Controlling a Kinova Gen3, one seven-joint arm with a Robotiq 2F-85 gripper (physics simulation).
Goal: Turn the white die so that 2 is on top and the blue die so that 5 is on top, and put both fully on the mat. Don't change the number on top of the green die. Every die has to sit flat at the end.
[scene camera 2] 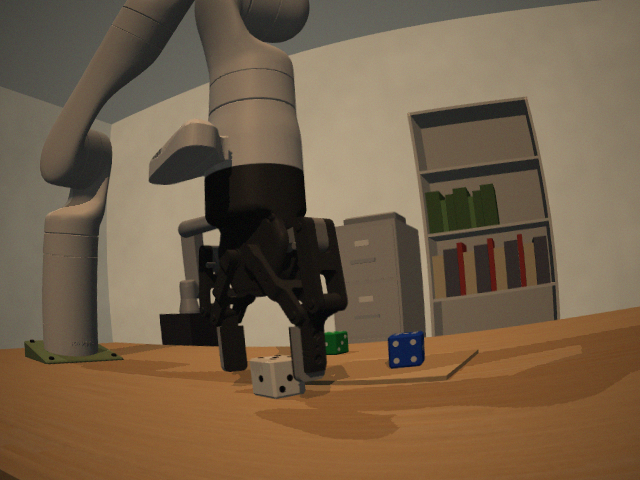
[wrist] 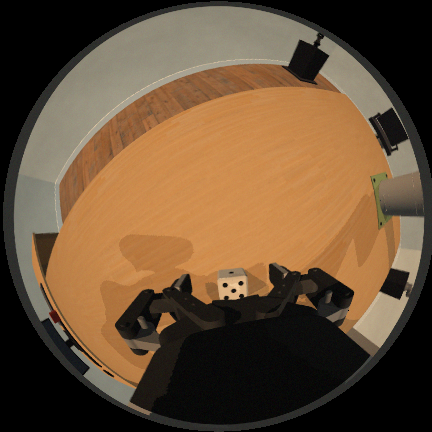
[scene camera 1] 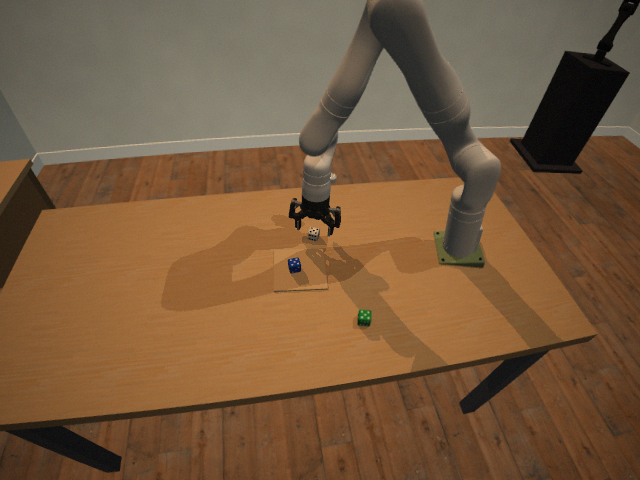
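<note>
The white die [scene camera 1: 313, 234] [scene camera 2: 265, 381] [wrist: 233, 289] sits flat on the table, off the mat, with 5 on top. My gripper [scene camera 1: 314, 230] [scene camera 2: 271, 374] [wrist: 230, 277] is open and low, its fingers on opposite sides of the white die with gaps; one finger hides part of it in scene camera 2. The blue die [scene camera 1: 294, 265] [scene camera 2: 406, 349] sits flat on the thin mat [scene camera 1: 281, 283] [scene camera 2: 361, 374], a 4 on its side; its top number is too small to read surely. The green die [scene camera 1: 364, 317] [scene camera 2: 336, 343] sits flat off the mat, its top seemingly 5.
The wooden table [scene camera 1: 155, 356] carries the arm's green base plate [scene camera 1: 460, 262] [scene camera 2: 111, 356] [wrist: 378, 175]. In scene camera 1 the blue die stands on the mat's left half, and the green die lies beyond the mat toward the table's front edge. The arm's shadow crosses the mat.
</note>
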